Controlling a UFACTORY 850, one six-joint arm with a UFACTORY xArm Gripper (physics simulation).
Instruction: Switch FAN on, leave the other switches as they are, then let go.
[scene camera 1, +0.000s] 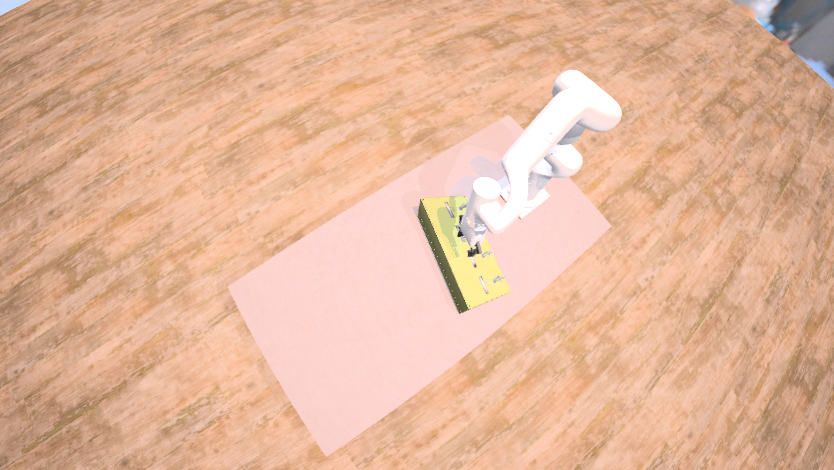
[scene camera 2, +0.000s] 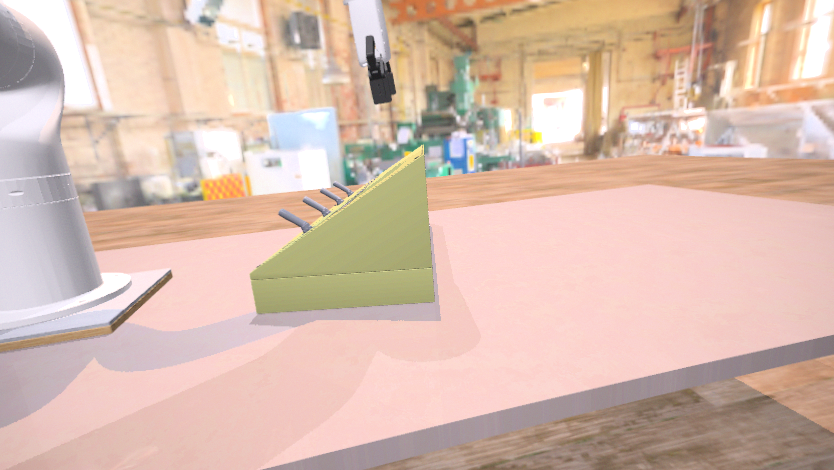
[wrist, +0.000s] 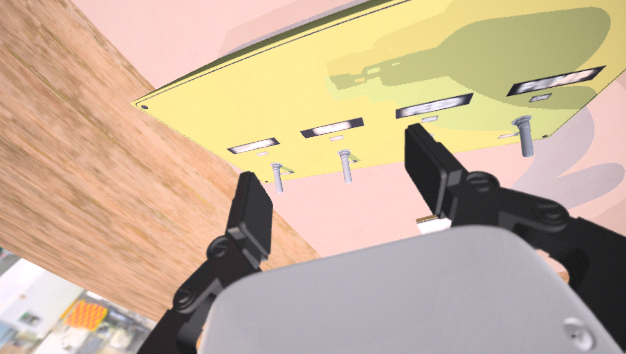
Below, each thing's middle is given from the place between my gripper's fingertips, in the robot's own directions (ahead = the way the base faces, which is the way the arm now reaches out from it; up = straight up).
Scene:
The yellow sloped switch box (scene camera 2: 373, 248) is 50 mm behind my hand, 20 mm to the right of it and 200 mm below it.

